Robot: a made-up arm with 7 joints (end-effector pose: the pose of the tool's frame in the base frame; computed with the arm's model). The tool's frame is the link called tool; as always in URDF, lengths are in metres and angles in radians. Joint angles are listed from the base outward.
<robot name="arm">
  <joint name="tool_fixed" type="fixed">
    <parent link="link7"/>
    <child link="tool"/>
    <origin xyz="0 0 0" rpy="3.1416 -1.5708 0"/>
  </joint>
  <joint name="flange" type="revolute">
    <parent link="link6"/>
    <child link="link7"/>
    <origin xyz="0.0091 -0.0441 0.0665"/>
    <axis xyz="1 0 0"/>
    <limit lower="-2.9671" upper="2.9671"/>
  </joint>
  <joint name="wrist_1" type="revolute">
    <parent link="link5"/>
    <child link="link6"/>
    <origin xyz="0 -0.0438 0.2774"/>
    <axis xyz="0 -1 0"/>
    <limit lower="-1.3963" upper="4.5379"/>
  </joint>
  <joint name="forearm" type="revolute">
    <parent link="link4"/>
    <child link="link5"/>
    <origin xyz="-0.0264 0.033 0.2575"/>
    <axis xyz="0 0 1"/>
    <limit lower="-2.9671" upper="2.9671"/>
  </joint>
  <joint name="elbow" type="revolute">
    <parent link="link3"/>
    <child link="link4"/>
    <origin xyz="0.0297 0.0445 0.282"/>
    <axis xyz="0 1 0"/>
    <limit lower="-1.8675" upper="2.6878"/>
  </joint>
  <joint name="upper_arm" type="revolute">
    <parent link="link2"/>
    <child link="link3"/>
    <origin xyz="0 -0.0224 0.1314"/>
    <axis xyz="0 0 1"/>
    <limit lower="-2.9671" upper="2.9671"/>
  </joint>
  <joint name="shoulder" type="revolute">
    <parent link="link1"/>
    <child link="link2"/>
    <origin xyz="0 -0.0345 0.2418"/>
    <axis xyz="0 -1 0"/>
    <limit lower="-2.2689" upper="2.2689"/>
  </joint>
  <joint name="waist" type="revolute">
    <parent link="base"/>
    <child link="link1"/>
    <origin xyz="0 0 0.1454"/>
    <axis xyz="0 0 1"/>
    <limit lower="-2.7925" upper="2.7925"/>
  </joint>
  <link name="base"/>
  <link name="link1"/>
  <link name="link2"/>
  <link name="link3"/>
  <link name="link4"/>
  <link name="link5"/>
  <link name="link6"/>
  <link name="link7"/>
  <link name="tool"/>
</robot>
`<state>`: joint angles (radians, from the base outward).
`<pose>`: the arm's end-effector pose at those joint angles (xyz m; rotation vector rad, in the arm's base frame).
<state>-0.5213 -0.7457 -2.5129 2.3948 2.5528 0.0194 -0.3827</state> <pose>-0.4004 -0.2695 0.5309 -0.0400 -1.3797 2.4225</pose>
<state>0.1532 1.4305 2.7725 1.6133 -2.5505 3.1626 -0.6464</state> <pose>-0.5216 -0.1015 -0.0656 2.1673 -0.0503 1.5139</pose>
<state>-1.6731 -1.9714 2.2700 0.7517 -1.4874 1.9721 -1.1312</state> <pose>-0.0115 -0.9218 0.3170 1.0591 -0.7697 1.3122</pose>
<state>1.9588 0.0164 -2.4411 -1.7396 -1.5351 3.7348 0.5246</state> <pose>-0.2966 0.2522 0.6150 -1.1422 1.0174 -0.5556</pose>
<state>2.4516 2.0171 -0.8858 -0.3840 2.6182 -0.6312 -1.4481</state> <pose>0.5207 -0.7119 -0.0172 -1.5340 -0.3275 2.3078</pose>
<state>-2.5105 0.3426 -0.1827 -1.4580 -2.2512 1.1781 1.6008</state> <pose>0.6222 0.1866 0.6141 -1.2942 1.5871 0.1039</pose>
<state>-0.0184 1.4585 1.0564 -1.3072 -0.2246 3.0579 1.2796</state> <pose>-0.5063 -0.4324 0.2303 2.6092 -0.5384 1.6243</pose>
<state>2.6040 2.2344 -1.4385 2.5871 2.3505 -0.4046 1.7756</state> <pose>0.2302 0.2865 0.6091 -1.4549 1.0465 -1.9235</pose>
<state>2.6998 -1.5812 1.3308 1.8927 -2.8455 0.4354 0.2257</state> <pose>-0.4763 -0.4096 0.4025 1.5436 -1.3991 -0.7071</pose>
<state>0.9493 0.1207 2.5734 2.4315 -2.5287 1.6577 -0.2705</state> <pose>-0.2522 -0.3547 0.3543 2.8698 0.1082 -0.7452</pose>
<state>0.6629 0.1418 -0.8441 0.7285 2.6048 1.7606 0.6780</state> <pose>0.4019 -0.0757 1.1926 0.3184 0.7573 -0.0218</pose>
